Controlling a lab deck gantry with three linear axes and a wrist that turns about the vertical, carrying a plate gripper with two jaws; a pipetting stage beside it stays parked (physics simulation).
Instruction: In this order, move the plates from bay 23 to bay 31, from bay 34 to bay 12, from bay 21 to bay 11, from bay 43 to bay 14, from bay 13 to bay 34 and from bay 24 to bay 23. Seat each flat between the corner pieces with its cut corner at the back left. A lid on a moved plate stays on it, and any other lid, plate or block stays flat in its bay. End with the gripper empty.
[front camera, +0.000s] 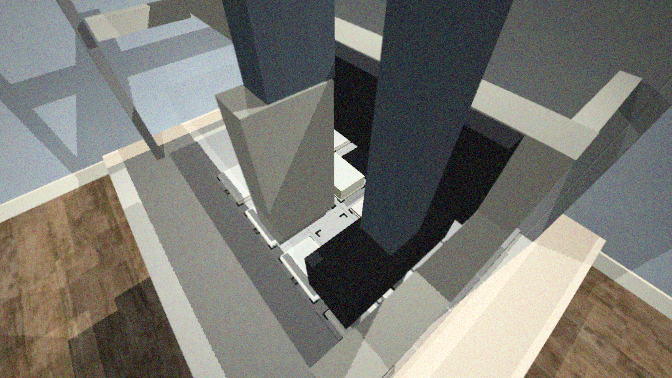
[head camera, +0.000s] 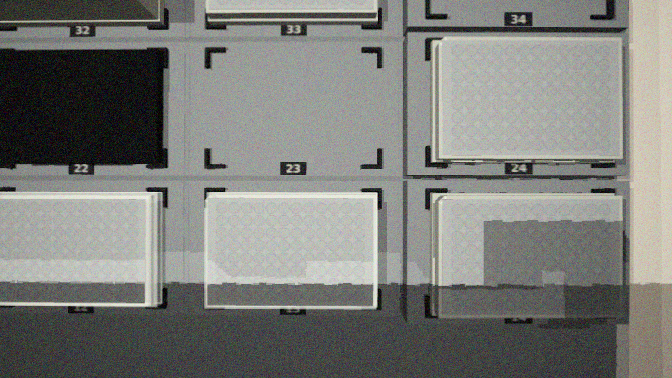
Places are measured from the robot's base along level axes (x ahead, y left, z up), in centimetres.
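Where they show: robot's base, origin of its link: (front camera: 218, 178).
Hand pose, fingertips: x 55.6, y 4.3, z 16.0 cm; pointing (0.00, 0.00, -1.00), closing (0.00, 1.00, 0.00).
Things, the pixels of their centre, and the offset from my fingertips. "spot": a spot on its surface instead.
- pale plate, middle of its body: (head camera: 524, 254) (front camera: 363, 324) dy +0.0, dx +0.0, dz -13.8 cm
- Bay 23, a spot on its surface: (head camera: 295, 105) spot: dy +10.9, dx -16.2, dz -16.0 cm
- bay 34, a spot on its surface: (head camera: 520, 6) spot: dy +17.7, dx +0.2, dz -14.5 cm
- tall block, middle of its body: (front camera: 337, 175) dy +21.4, dx -32.8, dz -13.9 cm
- flat black piece, middle of its body: (head camera: 77, 107) dy +10.7, dx -32.8, dz -15.6 cm
In the head view, a pale plate (head camera: 460, 245) lies in bay 14, apparently flat, partly in shadow, its cut corner at the back left. Another plate (head camera: 530, 100) lies in bay 24. A plate (head camera: 290, 235) lies in bay 13; part of it shows in the front view (front camera: 300, 250). A plate (head camera: 65, 230) lies in bay 12. Bay 23 (head camera: 295, 105) holds no plate, and the visible front part of bay 34 (head camera: 520, 6) is bare. My gripper's black body (front camera: 345, 275) is low near bays 13 and 14; its jaws are hidden, so their opening cannot be seen.
A plate (head camera: 292, 5) is in bay 33. A tall block (head camera: 75, 9) (front camera: 347, 175) stands in bay 32, and a flat black piece (head camera: 80, 107) fills bay 22. The beige stage part (front camera: 290, 165) and dark column (front camera: 420, 125) block much of the front view. Frame beams surround the deck.
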